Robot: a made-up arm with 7 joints. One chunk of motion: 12 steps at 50 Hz.
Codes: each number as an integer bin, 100 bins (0 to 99) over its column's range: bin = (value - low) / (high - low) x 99, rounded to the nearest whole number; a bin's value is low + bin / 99 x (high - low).
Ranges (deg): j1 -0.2..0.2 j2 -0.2..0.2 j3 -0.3..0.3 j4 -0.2..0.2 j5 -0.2..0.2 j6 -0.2..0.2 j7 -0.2..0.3
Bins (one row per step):
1: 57 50 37 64 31 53 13
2: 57 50 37 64 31 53 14
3: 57 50 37 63 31 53 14
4: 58 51 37 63 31 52 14
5: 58 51 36 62 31 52 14
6: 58 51 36 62 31 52 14
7: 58 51 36 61 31 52 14
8: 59 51 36 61 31 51 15
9: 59 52 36 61 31 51 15
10: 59 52 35 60 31 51 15
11: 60 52 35 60 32 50 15
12: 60 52 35 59 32 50 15
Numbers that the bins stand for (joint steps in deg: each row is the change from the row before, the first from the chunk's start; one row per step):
1: 0.030 0.002 -0.076 0.059 -0.075 0.014 -0.134
2: 0.030 0.002 -0.076 0.059 -0.075 0.014 -0.129
3: 0.030 0.002 -0.076 0.055 -0.075 0.014 -0.129
4: 0.034 0.006 -0.076 0.055 -0.075 0.010 -0.129
5: 0.034 0.006 -0.082 0.051 -0.075 0.010 -0.129
6: 0.034 0.006 -0.082 0.051 -0.075 0.010 -0.129
7: 0.034 0.006 -0.082 0.046 -0.075 0.010 -0.129
8: 0.038 0.006 -0.082 0.046 -0.075 0.006 -0.124
9: 0.038 0.010 -0.082 0.046 -0.075 0.006 -0.124
10: 0.038 0.010 -0.088 0.042 -0.075 0.006 -0.124
11: 0.042 0.010 -0.088 0.042 -0.071 0.002 -0.124
12: 0.042 0.010 -0.088 0.038 -0.071 0.002 -0.124

